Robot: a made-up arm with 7 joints.
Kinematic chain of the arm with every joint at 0, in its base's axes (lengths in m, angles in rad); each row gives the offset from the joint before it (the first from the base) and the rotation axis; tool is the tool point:
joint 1: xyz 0 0 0 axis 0 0.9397 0.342
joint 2: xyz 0 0 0 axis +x
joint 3: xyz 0 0 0 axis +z
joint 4: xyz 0.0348 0 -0.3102 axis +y
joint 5: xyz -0.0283 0 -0.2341 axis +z
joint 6: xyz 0 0 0 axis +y
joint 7: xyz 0 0 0 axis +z
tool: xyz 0 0 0
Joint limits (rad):
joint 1: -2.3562..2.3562
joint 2: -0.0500..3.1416
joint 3: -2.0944..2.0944
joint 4: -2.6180..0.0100
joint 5: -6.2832..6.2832
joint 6: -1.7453..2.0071
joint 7: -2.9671..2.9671
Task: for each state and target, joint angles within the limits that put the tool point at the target. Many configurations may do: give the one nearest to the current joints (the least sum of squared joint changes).
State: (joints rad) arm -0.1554 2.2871 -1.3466 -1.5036 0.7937 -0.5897 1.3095
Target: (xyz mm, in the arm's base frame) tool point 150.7 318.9 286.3
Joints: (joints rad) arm -0.1184 2.7589 -0.8743 -1.4321 0.7937 -0.5897 1.3095
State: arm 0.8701 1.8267 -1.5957 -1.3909 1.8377 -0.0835 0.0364
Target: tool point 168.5 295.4 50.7
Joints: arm 0.4112 2.6651 -0.8149 -2.0416 1.8377 -0.0835 0.0364
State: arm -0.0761 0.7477 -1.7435 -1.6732 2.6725 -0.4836 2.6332
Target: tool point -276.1 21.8 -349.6
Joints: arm 0.4211 0.7066 -2.0170 -1.4858 2.6725 -0.4836 2.6332
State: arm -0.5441 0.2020 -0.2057 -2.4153 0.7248 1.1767 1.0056
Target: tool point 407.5 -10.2 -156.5
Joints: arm -0.5709 0.2774 -0.1442 -1.5444 0.7248 1.1767 1.0056
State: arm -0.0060 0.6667 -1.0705 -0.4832 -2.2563 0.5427 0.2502
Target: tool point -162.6 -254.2 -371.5
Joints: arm 0.5730 0.0258 -1.5487 -1.2601 -2.2563 0.5427 0.2502
